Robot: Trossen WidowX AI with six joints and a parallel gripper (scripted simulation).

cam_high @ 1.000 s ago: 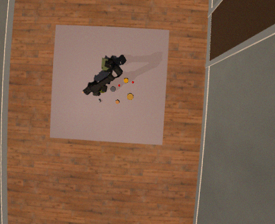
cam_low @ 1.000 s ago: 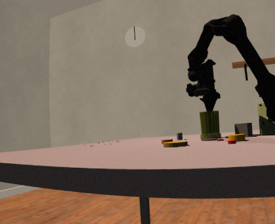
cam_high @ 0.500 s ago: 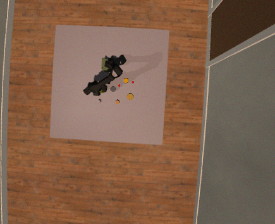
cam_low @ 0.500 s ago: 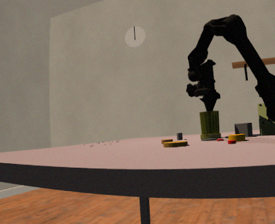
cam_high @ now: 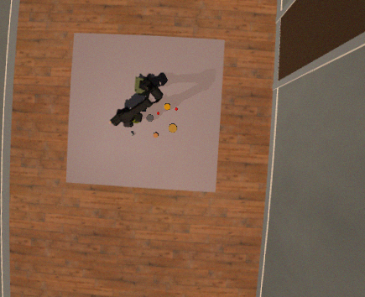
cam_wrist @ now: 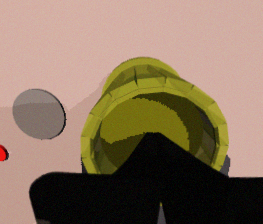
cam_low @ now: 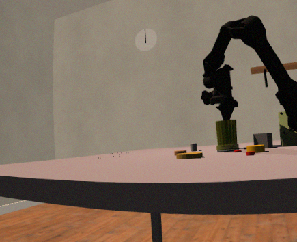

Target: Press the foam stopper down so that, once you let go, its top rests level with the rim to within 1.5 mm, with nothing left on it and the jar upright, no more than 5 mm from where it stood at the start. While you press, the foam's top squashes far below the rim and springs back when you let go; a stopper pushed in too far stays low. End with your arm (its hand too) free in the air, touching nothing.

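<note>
Now: hand 50 mm above the foam stopper. Also, from my hand: grey block (140 mm behind, 100 mm below, 60 mm to the left); then grey disc (120 mm to the left, 120 mm below, 10 mm behind); then small grey cylinder (140 mm ahead, 110 mm below, 10 mm to the right).
</note>
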